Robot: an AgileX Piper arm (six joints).
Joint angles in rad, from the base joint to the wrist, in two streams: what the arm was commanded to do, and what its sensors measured. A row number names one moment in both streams.
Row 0, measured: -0.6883 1.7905 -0.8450 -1.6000 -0.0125 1.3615
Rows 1 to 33, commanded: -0.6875 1.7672 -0.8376 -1.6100 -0.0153 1.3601; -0.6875 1.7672 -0.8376 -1.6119 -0.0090 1.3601; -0.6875 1.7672 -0.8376 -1.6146 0.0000 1.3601; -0.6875 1.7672 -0.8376 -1.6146 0.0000 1.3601; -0.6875 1.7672 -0.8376 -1.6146 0.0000 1.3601; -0.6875 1.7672 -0.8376 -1.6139 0.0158 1.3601; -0.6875 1.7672 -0.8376 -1.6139 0.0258 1.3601; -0.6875 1.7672 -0.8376 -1.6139 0.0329 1.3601; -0.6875 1.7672 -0.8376 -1.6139 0.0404 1.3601; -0.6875 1.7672 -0.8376 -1.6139 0.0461 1.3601; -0.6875 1.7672 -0.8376 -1.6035 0.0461 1.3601; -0.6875 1.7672 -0.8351 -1.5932 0.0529 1.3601; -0.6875 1.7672 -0.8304 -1.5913 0.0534 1.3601; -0.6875 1.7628 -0.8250 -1.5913 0.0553 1.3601; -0.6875 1.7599 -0.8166 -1.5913 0.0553 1.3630; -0.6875 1.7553 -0.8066 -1.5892 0.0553 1.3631; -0.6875 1.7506 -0.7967 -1.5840 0.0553 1.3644; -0.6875 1.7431 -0.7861 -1.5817 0.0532 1.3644; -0.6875 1.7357 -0.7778 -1.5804 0.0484 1.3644; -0.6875 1.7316 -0.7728 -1.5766 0.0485 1.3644; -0.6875 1.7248 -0.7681 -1.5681 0.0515 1.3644; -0.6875 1.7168 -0.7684 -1.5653 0.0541 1.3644; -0.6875 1.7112 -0.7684 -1.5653 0.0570 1.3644; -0.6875 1.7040 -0.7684 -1.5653 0.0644 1.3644; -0.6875 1.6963 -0.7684 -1.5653 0.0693 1.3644; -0.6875 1.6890 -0.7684 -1.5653 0.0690 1.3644; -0.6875 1.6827 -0.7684 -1.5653 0.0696 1.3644; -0.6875 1.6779 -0.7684 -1.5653 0.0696 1.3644; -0.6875 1.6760 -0.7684 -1.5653 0.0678 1.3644; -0.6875 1.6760 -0.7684 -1.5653 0.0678 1.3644; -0.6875 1.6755 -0.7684 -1.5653 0.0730 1.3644; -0.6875 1.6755 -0.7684 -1.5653 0.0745 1.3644; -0.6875 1.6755 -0.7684 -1.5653 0.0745 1.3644
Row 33, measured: -0.6866 1.6886 -0.7740 -1.5619 0.0499 1.3633
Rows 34 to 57, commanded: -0.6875 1.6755 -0.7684 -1.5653 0.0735 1.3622; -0.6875 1.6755 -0.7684 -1.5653 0.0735 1.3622; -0.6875 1.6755 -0.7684 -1.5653 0.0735 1.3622; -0.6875 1.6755 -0.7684 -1.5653 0.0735 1.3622; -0.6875 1.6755 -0.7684 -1.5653 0.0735 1.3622; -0.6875 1.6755 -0.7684 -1.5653 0.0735 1.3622; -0.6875 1.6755 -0.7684 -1.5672 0.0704 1.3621; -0.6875 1.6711 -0.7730 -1.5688 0.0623 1.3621; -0.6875 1.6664 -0.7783 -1.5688 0.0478 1.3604; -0.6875 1.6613 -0.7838 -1.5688 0.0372 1.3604; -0.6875 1.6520 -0.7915 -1.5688 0.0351 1.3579; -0.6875 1.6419 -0.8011 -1.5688 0.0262 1.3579; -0.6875 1.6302 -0.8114 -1.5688 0.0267 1.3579; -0.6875 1.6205 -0.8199 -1.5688 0.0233 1.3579; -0.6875 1.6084 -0.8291 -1.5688 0.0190 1.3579; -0.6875 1.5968 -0.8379 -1.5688 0.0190 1.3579; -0.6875 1.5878 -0.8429 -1.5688 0.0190 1.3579; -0.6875 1.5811 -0.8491 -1.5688 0.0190 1.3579; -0.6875 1.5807 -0.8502 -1.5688 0.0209 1.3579; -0.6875 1.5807 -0.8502 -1.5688 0.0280 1.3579; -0.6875 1.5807 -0.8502 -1.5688 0.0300 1.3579; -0.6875 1.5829 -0.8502 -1.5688 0.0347 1.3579; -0.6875 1.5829 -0.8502 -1.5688 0.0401 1.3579; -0.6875 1.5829 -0.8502 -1.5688 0.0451 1.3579
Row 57, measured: -0.6866 1.5891 -0.8474 -1.5563 0.0112 1.3633
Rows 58 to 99, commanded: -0.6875 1.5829 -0.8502 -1.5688 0.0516 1.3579; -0.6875 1.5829 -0.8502 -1.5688 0.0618 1.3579; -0.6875 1.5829 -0.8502 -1.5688 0.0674 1.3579; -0.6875 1.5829 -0.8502 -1.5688 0.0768 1.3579; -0.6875 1.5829 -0.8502 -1.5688 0.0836 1.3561; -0.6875 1.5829 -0.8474 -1.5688 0.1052 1.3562; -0.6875 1.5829 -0.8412 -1.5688 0.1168 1.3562; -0.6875 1.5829 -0.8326 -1.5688 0.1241 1.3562; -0.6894 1.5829 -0.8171 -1.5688 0.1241 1.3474; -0.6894 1.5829 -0.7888 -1.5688 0.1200 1.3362; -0.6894 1.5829 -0.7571 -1.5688 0.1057 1.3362; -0.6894 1.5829 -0.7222 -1.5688 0.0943 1.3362; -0.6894 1.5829 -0.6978 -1.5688 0.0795 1.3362; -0.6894 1.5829 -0.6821 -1.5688 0.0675 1.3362; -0.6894 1.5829 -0.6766 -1.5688 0.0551 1.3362; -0.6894 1.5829 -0.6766 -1.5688 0.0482 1.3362; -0.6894 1.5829 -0.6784 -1.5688 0.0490 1.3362; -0.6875 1.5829 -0.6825 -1.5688 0.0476 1.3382; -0.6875 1.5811 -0.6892 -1.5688 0.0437 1.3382; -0.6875 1.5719 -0.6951 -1.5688 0.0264 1.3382; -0.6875 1.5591 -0.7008 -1.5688 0.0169 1.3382; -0.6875 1.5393 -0.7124 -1.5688 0.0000 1.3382; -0.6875 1.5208 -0.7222 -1.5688 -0.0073 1.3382; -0.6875 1.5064 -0.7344 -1.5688 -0.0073 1.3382; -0.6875 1.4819 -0.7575 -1.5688 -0.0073 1.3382; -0.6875 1.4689 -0.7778 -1.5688 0.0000 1.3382; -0.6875 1.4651 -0.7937 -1.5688 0.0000 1.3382; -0.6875 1.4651 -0.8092 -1.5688 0.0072 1.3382; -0.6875 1.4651 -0.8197 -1.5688 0.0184 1.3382; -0.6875 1.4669 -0.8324 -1.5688 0.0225 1.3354; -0.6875 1.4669 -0.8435 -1.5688 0.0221 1.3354; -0.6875 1.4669 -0.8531 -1.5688 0.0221 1.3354; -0.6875 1.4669 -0.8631 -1.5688 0.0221 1.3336; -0.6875 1.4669 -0.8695 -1.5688 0.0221 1.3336; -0.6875 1.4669 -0.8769 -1.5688 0.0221 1.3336; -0.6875 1.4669 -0.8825 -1.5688 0.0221 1.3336; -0.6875 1.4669 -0.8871 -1.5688 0.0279 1.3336; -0.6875 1.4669 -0.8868 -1.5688 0.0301 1.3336; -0.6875 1.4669 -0.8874 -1.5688 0.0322 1.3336; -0.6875 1.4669 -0.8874 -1.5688 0.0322 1.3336; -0.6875 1.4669 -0.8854 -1.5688 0.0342 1.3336; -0.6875 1.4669 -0.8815 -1.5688 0.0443 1.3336
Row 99, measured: -0.6862 1.4763 -0.8812 -1.5534 0.0094 1.3417
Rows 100 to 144, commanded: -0.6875 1.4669 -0.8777 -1.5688 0.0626 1.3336; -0.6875 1.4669 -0.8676 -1.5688 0.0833 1.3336; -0.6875 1.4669 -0.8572 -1.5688 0.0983 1.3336; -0.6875 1.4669 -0.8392 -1.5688 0.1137 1.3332; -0.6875 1.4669 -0.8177 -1.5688 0.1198 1.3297; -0.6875 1.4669 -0.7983 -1.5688 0.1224 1.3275; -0.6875 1.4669 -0.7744 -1.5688 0.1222 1.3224; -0.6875 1.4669 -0.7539 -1.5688 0.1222 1.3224; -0.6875 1.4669 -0.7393 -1.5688 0.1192 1.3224; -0.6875 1.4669 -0.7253 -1.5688 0.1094 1.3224; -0.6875 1.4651 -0.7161 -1.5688 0.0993 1.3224; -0.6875 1.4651 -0.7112 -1.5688 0.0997 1.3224; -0.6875 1.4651 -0.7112 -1.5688 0.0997 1.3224; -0.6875 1.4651 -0.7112 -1.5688 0.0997 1.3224; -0.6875 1.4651 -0.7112 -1.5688 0.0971 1.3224; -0.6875 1.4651 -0.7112 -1.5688 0.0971 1.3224; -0.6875 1.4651 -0.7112 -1.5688 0.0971 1.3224; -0.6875 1.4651 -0.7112 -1.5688 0.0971 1.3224; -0.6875 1.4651 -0.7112 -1.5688 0.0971 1.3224; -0.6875 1.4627 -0.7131 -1.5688 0.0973 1.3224; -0.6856 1.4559 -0.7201 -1.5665 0.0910 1.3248; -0.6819 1.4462 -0.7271 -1.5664 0.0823 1.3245; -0.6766 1.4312 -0.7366 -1.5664 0.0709 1.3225; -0.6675 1.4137 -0.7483 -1.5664 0.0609 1.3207; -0.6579 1.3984 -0.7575 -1.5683 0.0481 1.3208; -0.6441 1.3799 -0.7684 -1.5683 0.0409 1.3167; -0.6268 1.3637 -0.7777 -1.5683 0.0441 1.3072; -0.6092 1.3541 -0.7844 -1.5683 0.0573 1.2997; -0.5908 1.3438 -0.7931 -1.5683 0.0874 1.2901; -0.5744 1.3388 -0.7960 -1.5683 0.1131 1.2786; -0.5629 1.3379 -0.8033 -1.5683 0.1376 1.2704; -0.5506 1.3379 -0.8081 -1.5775 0.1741 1.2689; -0.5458 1.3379 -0.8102 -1.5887 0.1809 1.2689; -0.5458 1.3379 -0.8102 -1.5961 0.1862 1.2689; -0.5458 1.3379 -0.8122 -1.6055 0.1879 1.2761; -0.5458 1.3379 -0.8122 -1.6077 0.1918 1.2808; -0.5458 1.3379 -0.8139 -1.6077 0.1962 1.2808; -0.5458 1.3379 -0.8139 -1.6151 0.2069 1.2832; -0.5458 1.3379 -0.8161 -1.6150 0.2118 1.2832; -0.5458 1.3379 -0.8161 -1.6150 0.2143 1.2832; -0.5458 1.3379 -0.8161 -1.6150 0.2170 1.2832; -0.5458 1.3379 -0.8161 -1.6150 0.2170 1.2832; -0.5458 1.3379 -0.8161 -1.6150 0.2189 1.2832; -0.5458 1.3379 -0.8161 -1.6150 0.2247 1.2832; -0.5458 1.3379 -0.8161 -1.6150 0.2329 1.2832
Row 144, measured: -0.5480 1.3494 -0.8115 -1.5960 0.1977 1.2815
